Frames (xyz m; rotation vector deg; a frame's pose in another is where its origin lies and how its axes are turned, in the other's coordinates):
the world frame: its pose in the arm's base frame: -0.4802 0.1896 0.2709 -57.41 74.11 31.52
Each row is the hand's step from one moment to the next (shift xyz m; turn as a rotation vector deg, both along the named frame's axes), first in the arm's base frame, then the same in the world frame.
Working: the arm's base frame: its pose in the world frame: 0.4065 -0.4053 0.1020 57.41 -74.11 -31.52

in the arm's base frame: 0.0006 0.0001 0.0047 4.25 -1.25 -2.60
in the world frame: -0.0044 -0.0018 0.0002 3.71 -3.32 1.27
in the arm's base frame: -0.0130 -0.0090 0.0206 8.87 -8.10 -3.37
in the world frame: -0.0210 0.0000 -0.0153 6.81 -10.24 -2.08
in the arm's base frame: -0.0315 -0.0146 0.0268 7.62 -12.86 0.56
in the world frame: -0.0302 0.0106 -0.0300 3.66 -12.74 -6.93
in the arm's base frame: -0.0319 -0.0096 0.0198 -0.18 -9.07 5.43
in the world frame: -0.0246 0.0154 -0.0257 -3.52 -5.95 -8.00
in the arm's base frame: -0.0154 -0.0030 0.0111 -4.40 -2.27 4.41
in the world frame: -0.0136 0.0078 -0.0111 -4.81 1.16 -4.41
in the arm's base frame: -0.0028 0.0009 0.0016 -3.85 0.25 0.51
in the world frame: -0.0024 0.0023 -0.0008 -1.44 3.12 -1.83
